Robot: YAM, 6 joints.
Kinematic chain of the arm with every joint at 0, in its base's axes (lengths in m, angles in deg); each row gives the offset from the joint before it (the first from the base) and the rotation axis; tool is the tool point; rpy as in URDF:
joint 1: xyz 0 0 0.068 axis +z
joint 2: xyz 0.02 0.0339 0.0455 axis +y
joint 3: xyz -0.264 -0.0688 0 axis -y
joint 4: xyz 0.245 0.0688 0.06 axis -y
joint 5: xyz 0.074 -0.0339 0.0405 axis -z
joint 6: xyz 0.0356 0 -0.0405 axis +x
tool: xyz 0 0 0 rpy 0 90 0
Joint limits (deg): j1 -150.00..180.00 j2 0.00..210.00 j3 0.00..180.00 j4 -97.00..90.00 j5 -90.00..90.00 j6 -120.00..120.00
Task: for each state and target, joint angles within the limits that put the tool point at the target. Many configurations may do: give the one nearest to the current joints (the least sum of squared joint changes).
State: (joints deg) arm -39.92 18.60 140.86 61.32 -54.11 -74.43
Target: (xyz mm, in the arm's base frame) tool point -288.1 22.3 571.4
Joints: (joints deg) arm 1.46 34.98 114.64 64.59 -56.32 -74.43
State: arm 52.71 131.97 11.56 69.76 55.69 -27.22
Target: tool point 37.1 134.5 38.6
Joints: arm 88.61 115.15 0.00 63.65 71.84 -27.22
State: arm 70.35 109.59 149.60 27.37 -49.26 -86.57
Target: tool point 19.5 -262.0 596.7
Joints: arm 100.47 75.45 180.00 72.08 -53.07 -86.57
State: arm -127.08 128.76 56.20 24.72 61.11 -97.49
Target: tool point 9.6 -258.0 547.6
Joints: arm -81.17 77.88 89.68 34.41 57.80 -97.49
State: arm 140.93 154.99 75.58 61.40 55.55 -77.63
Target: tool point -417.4 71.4 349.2
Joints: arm 174.33 110.28 79.45 72.51 56.95 -77.63
